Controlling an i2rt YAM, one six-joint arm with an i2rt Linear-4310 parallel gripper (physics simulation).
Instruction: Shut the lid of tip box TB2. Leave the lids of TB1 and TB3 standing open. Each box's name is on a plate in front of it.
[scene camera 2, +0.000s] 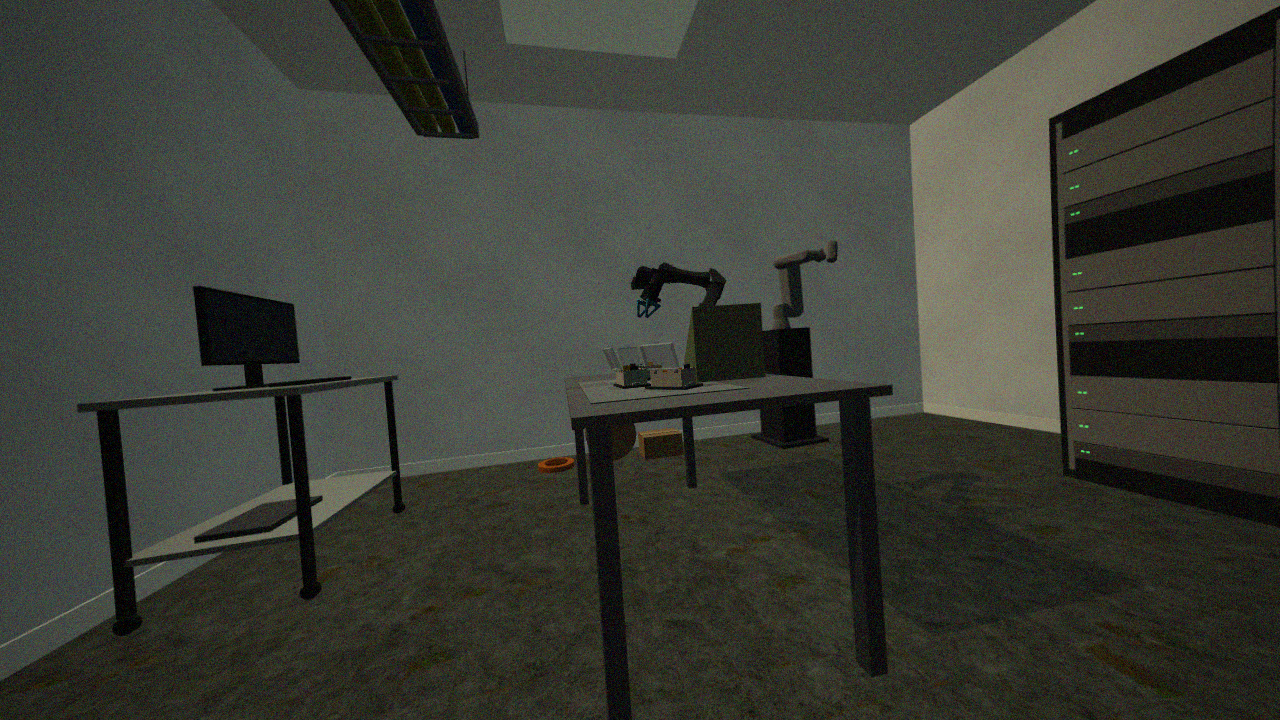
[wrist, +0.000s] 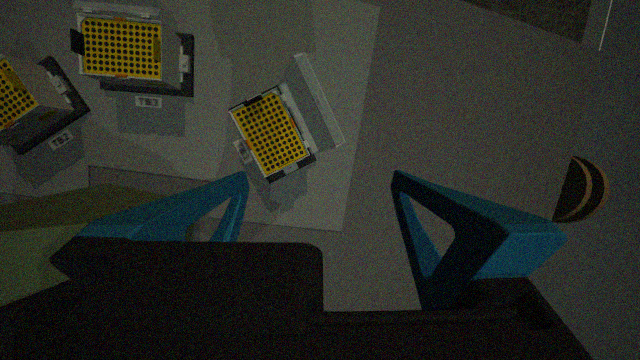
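Pixels of known places: gripper, fingertip midpoint: (scene camera 2: 642, 317) (wrist: 319, 178); arm's base, link origin: (scene camera 2: 715, 334) (wrist: 56, 310).
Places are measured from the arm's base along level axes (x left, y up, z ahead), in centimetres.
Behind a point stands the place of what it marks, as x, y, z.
Note:
Tip box TB2 (wrist: 15, 95) {14.1, -11.2, 27.1} is cut off by the left edge of the wrist view, its yellow rack partly showing; its name plate (wrist: 61, 140) {13.9, -16.7, 20.4} is in front. Its lid is not clear there. TB3 (wrist: 121, 48) {-2.3, -11.2, 34.6} is at the upper left with its lid open. TB1 (wrist: 272, 132) {-25.0, -11.2, 23.3} is nearer the middle, its clear lid (wrist: 320, 102) {-31.7, -1.6, 26.6} standing open on its right. In the scene view, small boxes (scene camera 2: 673, 377) {22.5, -13.2, 28.0} stand on the table with clear lids raised; their names are unreadable there. My gripper (scene camera 2: 646, 313) {-30.7, 10.6, 19.3} (wrist: 319, 178) {-30.7, 10.6, 19.3} is open and empty, high above the table, away from TB2.
The boxes stand on a pale mat (scene camera 2: 599, 394) {14.9, -16.9, 50.1} (wrist: 350, 165) {-40.2, -16.9, 18.0} on the table (scene camera 2: 796, 390) {50.9, -17.2, 6.0}. A green block (scene camera 2: 726, 342) {9.2, -3.5, 0.9} (wrist: 30, 260) {-0.1, 1.4, 7.6} stands behind them in the scene view, near my arm's base. A striped round object (wrist: 582, 190) lies at the right of the wrist view.

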